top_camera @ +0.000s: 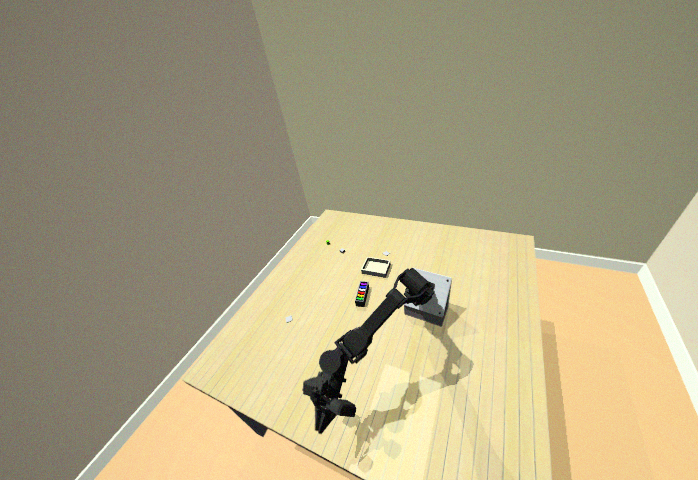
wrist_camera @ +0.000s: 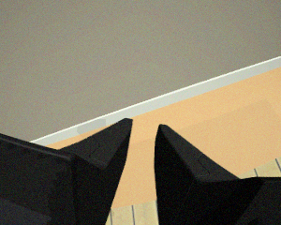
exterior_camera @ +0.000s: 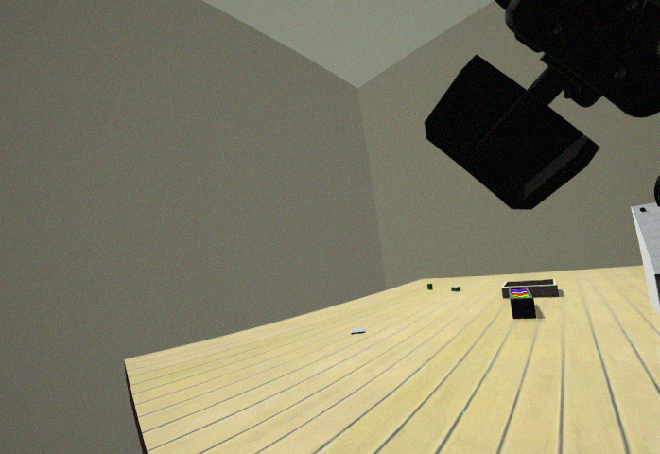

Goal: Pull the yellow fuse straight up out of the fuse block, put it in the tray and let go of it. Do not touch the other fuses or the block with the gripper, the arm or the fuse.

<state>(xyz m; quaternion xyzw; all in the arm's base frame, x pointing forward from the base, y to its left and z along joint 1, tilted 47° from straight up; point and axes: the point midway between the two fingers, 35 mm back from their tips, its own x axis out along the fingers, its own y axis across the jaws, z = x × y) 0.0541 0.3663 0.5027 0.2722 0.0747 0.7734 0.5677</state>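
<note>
The yellow fuse is 23 cm ahead of my gripper tip, 56 cm to the right of it and 18 cm below it. Round my gripper tip: white fuse: 25 cm ahead, 59 cm to the right, 18 cm below; then red fuse: 24 cm ahead, 57 cm to the right, 18 cm below; then green fuse: 23 cm ahead, 54 cm to the right, 18 cm below.
</note>
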